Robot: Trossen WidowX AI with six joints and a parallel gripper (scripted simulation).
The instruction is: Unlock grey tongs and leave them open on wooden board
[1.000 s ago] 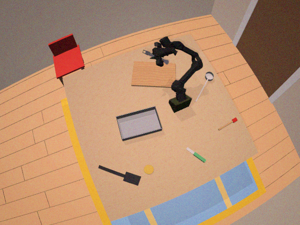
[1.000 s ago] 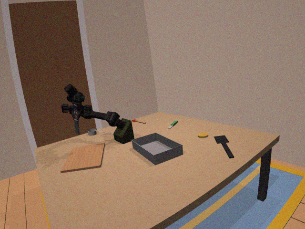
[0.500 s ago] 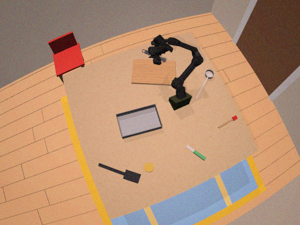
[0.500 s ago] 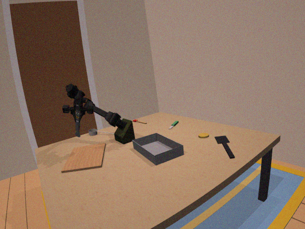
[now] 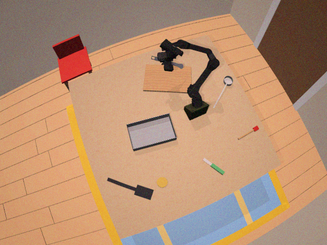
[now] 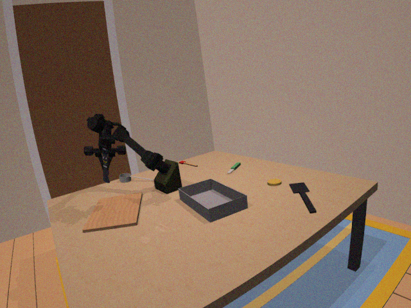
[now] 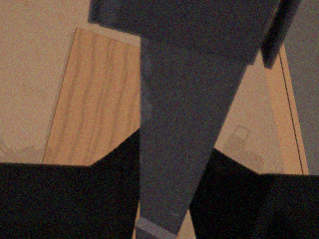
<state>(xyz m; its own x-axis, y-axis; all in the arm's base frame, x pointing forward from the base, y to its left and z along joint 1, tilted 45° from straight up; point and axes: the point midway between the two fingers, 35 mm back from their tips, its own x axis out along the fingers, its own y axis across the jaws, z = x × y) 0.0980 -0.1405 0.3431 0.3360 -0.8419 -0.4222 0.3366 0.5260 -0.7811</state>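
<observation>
The wooden board lies 5 cm behind my gripper tip, 1 cm to the left of it and 22 cm below it. Also, from my gripper tip: dark roasting tin (25 cm ahead, 36 cm to the left, 20 cm below); then red-tipped stick (41 cm behind, 67 cm to the left, 22 cm below); then yellow disc (34 cm ahead, 70 cm to the left, 22 cm below).
</observation>
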